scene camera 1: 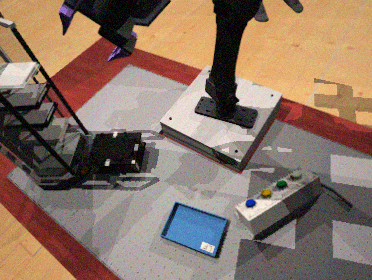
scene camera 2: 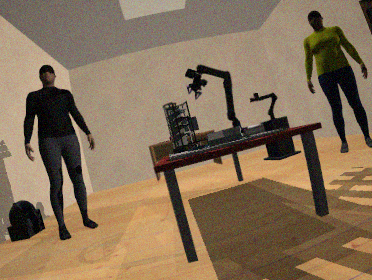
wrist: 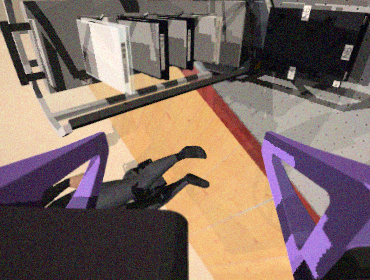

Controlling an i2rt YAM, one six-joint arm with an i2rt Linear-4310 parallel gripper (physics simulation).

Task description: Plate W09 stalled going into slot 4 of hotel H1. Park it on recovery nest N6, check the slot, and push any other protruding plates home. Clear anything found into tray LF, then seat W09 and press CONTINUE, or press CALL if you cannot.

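Pixels of known places: gripper, fingertip midpoint: (scene camera 1: 87, 47) (scene camera 2: 192, 96) (wrist: 185, 140); arm's base at its link origin: (scene camera 1: 225, 112).
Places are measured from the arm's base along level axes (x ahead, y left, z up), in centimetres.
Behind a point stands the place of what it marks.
Observation:
The hotel (scene camera 1: 51, 80) {x 22.3, y -43.0, z 22.9 cm} (scene camera 2: 187, 117) (wrist: 150, 99) {x 36.8, y -37.6, z 26.4 cm} stands at the left of the table and holds several plates. A white plate (scene camera 1: 17, 75) {x 30.5, y -39.6, z 32.4 cm} (wrist: 104, 57) {x 30.4, y -41.5, z 32.5 cm}, likely W09, sticks out beyond the dark-edged plates (wrist: 145, 47) {x 30.1, y -42.1, z 25.4 cm} in the wrist view; its edge label is blurred. My gripper (scene camera 1: 87, 47) {x 22.9, y -20.6, z 37.8 cm} (scene camera 2: 194, 95) {x 22.9, y -20.6, z 37.8 cm} (wrist: 185, 140) {x 22.9, y -20.6, z 37.8 cm} is wide open and empty, in front of the hotel's open side and apart from the plates. The black nest block (scene camera 1: 117, 152) {x 26.3, y -26.6, z 0.1 cm} (wrist: 315, 47) {x 24.4, y -26.6, z 0.1 cm} beside the hotel carries small white labels, one apparently N6. The blue tray (scene camera 1: 195, 230) {x 38.0, y 5.1, z -5.7 cm} looks empty. Slot interiors are partly hidden.
A button box (scene camera 1: 280, 205) {x 26.0, y 24.0, z 1.4 cm} with blue, yellow, green and grey buttons stands right of the tray. The arm's pale base block (scene camera 1: 185, 117) {x 6.3, y -11.9, z 0.2 cm} is behind them. The hotel's slanting rods and rails border the plates. Two people stand beyond the table (scene camera 2: 240, 145) {x 28.8, y 52.0, z -7.0 cm}.

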